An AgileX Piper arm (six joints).
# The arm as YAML. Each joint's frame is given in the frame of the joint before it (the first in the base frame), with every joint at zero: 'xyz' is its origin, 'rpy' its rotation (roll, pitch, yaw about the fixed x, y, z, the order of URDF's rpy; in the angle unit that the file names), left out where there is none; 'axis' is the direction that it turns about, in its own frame. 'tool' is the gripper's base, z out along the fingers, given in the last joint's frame.
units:
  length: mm
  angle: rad
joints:
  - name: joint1
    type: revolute
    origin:
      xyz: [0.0, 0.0, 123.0]
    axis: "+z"
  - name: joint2
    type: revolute
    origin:
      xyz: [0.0, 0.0, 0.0]
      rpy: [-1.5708, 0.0, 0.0]
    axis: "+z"
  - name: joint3
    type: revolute
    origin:
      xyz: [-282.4, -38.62, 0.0]
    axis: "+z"
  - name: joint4
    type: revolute
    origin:
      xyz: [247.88, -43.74, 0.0]
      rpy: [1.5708, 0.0, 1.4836]
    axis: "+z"
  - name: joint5
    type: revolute
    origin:
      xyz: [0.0, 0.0, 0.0]
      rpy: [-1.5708, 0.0, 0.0]
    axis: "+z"
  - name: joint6
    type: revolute
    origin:
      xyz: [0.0, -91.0, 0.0]
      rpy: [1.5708, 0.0, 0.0]
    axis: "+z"
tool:
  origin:
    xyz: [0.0, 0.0, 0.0]
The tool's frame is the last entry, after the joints.
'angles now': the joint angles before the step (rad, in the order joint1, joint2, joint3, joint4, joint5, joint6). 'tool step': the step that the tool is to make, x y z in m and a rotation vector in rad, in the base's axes. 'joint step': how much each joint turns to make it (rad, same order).
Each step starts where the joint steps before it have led.
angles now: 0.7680, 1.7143, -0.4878, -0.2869, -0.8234, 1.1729
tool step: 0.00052, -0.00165, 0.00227, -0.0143, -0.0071, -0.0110
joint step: -0.0008, -0.0145, 0.0000, 0.0142, 0.0236, -0.0166
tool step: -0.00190, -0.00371, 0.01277, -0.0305, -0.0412, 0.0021
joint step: 0.0000, -0.0643, 0.0000, 0.0032, 0.0656, -0.0394
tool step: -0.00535, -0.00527, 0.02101, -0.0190, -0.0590, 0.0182
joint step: -0.0001, -0.0998, 0.0000, -0.0259, 0.0779, -0.0242
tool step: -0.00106, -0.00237, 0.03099, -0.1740, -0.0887, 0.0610
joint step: 0.0001, -0.1257, -0.0812, -0.1778, 0.2818, 0.0089
